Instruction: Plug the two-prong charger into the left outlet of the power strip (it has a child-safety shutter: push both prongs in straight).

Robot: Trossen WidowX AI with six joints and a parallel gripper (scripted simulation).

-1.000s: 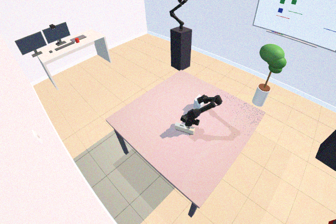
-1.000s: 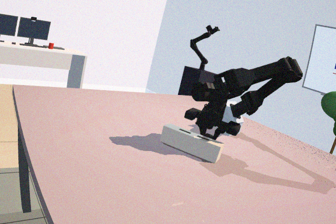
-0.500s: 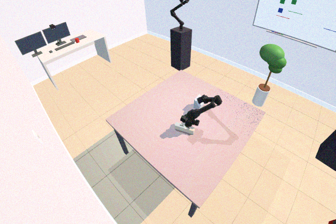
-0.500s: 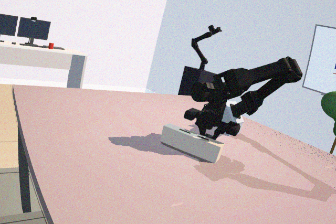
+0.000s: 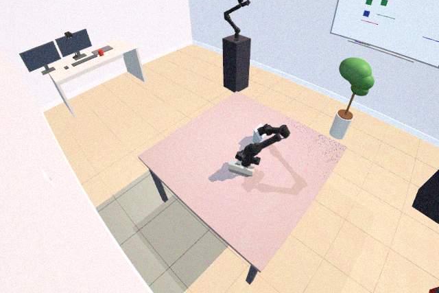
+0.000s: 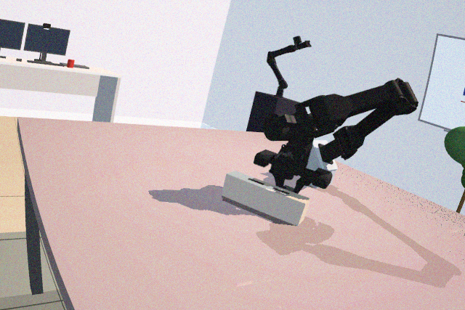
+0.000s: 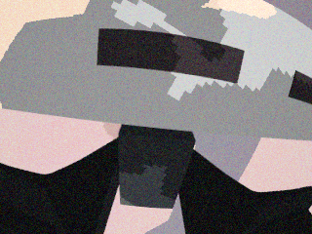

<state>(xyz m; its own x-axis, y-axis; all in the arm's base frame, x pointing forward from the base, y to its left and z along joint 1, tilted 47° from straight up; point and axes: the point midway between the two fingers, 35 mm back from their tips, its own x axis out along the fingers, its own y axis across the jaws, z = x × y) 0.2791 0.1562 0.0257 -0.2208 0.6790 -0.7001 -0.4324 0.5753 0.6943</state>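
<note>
Now: the dark charger block 20 mm ahead of my gripper tip, 10 mm to the left of it and 10 mm above it.
</note>
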